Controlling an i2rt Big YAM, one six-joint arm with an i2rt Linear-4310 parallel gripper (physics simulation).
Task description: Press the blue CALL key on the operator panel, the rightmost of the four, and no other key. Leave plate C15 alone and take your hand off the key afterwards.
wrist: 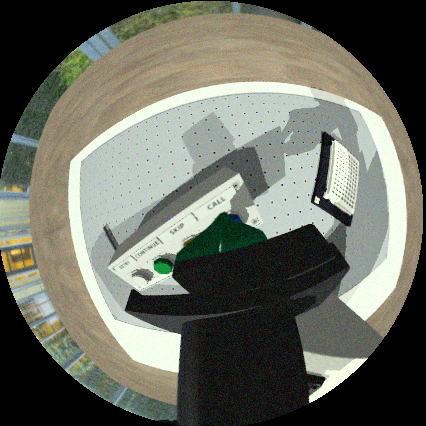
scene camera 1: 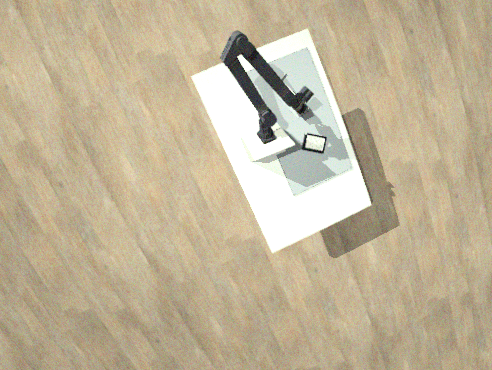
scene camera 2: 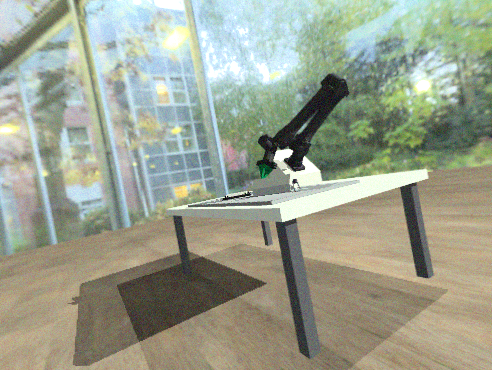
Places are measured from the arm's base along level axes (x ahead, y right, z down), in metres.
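Where they show: gripper, fingertip midpoint: [wrist: 224, 217]; arm's base at its link origin: [scene camera 1: 266, 136] [scene camera 2: 294, 164].
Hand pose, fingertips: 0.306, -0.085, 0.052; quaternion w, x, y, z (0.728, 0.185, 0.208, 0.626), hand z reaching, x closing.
Observation:
Each offset is from my fingertips to the top centre of the thing, as dx, dy, dz. "*": to the spot under its first point. Level surfaces: height alone.
The operator panel {-0.018, -0.073, -0.005} [wrist: 187, 217] [scene camera 2: 272, 184] is a sloped box with a white face, labelled RETRY, CONTINUE, SKIP and CALL. In the wrist view the blue CALL key {-0.010, +0.005, +0.004} [wrist: 235, 218] shows as a small sliver, partly covered by the fingers and in shadow. My gripper [wrist: 224, 217] [scene camera 2: 265, 176] is shut and empty, its green fingertips low at the panel face by the CALL key; contact cannot be told. The white key {-0.068, -0.133, +0.004} [wrist: 142, 276] and green key {-0.048, -0.087, +0.004} [wrist: 163, 266] are uncovered; the yellow key [wrist: 189, 242] is mostly hidden. Plate C15 {+0.032, +0.250, +0.053} [scene camera 1: 315, 143] [wrist: 345, 180] lies apart from the gripper.
The panel stands on a grey perforated board {dz +0.079} [scene camera 1: 312, 170] [wrist: 130, 135] on the white table [scene camera 1: 280, 225] [scene camera 2: 350, 192]. A thin dark upright piece {* -0.005, -0.250, +0.078} [wrist: 110, 236] stands near the RETRY end. The arm base stands on a white block [scene camera 1: 275, 150] near one table edge.

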